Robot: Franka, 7 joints.
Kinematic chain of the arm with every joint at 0, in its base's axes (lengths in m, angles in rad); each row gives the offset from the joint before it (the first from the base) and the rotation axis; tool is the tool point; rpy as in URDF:
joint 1: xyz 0 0 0.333 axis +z
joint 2: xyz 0 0 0 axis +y
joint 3: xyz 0 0 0.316 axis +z
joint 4: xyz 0.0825 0 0 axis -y
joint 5: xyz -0.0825 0 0.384 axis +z
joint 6: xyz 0 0 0 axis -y
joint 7: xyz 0.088 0 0 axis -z
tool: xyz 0 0 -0.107 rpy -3.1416 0 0
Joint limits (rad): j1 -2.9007..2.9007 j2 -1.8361..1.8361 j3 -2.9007..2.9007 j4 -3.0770..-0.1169 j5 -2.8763..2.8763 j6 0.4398..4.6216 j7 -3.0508..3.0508
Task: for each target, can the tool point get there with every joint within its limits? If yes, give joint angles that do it. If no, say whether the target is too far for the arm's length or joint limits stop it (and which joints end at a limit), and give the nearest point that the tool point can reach.
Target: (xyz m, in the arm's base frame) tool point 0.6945 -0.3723 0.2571
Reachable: yes | joints 2.2707 -1.4710 -2.0966 -0.4943 0.1683 1.5734 0.6558
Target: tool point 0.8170 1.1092 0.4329
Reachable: no: too far | nearest point 0.5074 0.6889 0.3950 | short by 0.523 m
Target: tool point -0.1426 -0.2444 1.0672
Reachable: yes | joints -1.2574 -0.0223 -1.1361 -0.4755 -2.1726 3.4672 -1.0347
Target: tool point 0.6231 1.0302 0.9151
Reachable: no: too far | nearest point 0.3997 0.6609 0.7064 | short by 0.479 m
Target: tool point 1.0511 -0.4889 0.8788
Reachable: no: too far | nearest point 0.7038 -0.3273 0.6984 | short by 0.423 m
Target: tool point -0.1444 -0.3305 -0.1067
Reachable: yes | joints -1.8180 1.0981 0.0111 -2.1130 1.7329 2.9508 1.8835
